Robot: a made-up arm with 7 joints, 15 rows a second.
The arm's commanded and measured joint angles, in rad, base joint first. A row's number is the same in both.
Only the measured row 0 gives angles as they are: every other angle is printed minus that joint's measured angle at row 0.
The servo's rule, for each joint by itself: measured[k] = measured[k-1] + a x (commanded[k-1-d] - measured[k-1]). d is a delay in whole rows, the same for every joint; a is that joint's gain. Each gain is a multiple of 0.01, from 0.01 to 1. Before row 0 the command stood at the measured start. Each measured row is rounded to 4 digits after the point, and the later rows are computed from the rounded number. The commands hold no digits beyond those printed.
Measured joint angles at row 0: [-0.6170, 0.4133, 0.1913, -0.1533, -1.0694, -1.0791, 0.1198]
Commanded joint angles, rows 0 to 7: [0.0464, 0.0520, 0.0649, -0.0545, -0.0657, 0.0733, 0.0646]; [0.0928, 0.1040, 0.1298, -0.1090, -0.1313, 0.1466, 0.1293]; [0.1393, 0.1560, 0.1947, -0.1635, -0.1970, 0.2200, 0.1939]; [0.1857, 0.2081, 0.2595, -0.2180, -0.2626, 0.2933, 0.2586]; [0.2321, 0.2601, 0.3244, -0.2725, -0.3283, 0.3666, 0.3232]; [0.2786, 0.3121, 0.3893, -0.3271, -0.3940, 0.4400, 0.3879]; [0.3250, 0.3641, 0.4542, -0.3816, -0.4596, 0.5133, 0.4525]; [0.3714, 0.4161, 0.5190, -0.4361, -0.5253, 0.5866, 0.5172]
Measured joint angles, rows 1 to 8: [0.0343, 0.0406, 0.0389, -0.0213, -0.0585, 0.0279, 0.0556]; [0.0776, 0.0901, 0.0934, -0.0555, -0.1233, 0.0730, 0.1190]; [0.1233, 0.1415, 0.1542, -0.0976, -0.1889, 0.1289, 0.1834]; [0.1695, 0.1934, 0.2174, -0.1446, -0.2545, 0.1914, 0.2481]; [0.2158, 0.2454, 0.2816, -0.1945, -0.3202, 0.2580, 0.3127]; [0.2623, 0.2974, 0.3462, -0.2462, -0.3859, 0.3272, 0.3774]; [0.3087, 0.3494, 0.4110, -0.2990, -0.4515, 0.3979, 0.4420]; [0.3551, 0.4014, 0.4758, -0.3525, -0.5172, 0.4696, 0.5067]
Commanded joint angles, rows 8 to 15: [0.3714, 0.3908, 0.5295, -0.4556, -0.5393, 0.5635, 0.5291]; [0.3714, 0.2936, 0.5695, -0.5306, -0.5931, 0.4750, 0.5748]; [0.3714, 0.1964, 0.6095, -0.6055, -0.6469, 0.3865, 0.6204]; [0.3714, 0.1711, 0.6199, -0.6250, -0.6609, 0.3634, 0.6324]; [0.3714, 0.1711, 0.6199, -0.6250, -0.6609, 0.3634, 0.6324]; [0.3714, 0.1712, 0.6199, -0.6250, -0.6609, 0.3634, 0.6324]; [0.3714, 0.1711, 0.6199, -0.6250, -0.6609, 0.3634, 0.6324]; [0.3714, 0.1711, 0.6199, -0.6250, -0.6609, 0.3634, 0.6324]
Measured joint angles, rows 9 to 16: [0.3672, 0.3931, 0.5080, -0.3927, -0.5369, 0.5053, 0.5260]; [0.3703, 0.3155, 0.5449, -0.4465, -0.5869, 0.4938, 0.5680]; [0.3711, 0.2226, 0.5837, -0.5085, -0.6403, 0.4530, 0.6131]; [0.3713, 0.1824, 0.6054, -0.5539, -0.6586, 0.4190, 0.6297]; [0.3714, 0.1736, 0.6141, -0.5816, -0.6606, 0.3979, 0.6320]; [0.3714, 0.1717, 0.6176, -0.5985, -0.6609, 0.3848, 0.6323]; [0.3714, 0.1712, 0.6190, -0.6088, -0.6609, 0.3767, 0.6324]; [0.3714, 0.1711, 0.6195, -0.6151, -0.6609, 0.3716, 0.6324]
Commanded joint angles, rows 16 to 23: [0.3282, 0.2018, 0.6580, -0.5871, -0.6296, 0.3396, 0.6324]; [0.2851, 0.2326, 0.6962, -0.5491, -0.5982, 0.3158, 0.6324]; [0.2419, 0.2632, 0.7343, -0.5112, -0.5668, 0.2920, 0.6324]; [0.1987, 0.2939, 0.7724, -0.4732, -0.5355, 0.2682, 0.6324]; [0.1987, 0.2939, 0.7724, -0.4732, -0.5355, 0.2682, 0.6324]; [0.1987, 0.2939, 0.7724, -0.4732, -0.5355, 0.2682, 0.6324]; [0.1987, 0.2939, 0.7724, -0.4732, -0.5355, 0.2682, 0.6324]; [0.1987, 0.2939, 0.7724, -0.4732, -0.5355, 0.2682, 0.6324]
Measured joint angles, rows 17 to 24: [0.3394, 0.1950, 0.6426, -0.6042, -0.6330, 0.3594, 0.6324]; [0.2992, 0.2243, 0.6748, -0.5827, -0.6020, 0.3428, 0.6324]; [0.2568, 0.2546, 0.7105, -0.5548, -0.5707, 0.3235, 0.6324]; [0.2138, 0.2853, 0.7476, -0.5230, -0.5394, 0.3025, 0.6324]; [0.2026, 0.2920, 0.7625, -0.5036, -0.5359, 0.2895, 0.6324]; [0.1997, 0.2935, 0.7684, -0.4917, -0.5355, 0.2814, 0.6324]; [0.1990, 0.2938, 0.7708, -0.4845, -0.5355, 0.2764, 0.6324]; [0.1988, 0.2939, 0.7718, -0.4801, -0.5355, 0.2733, 0.6324]
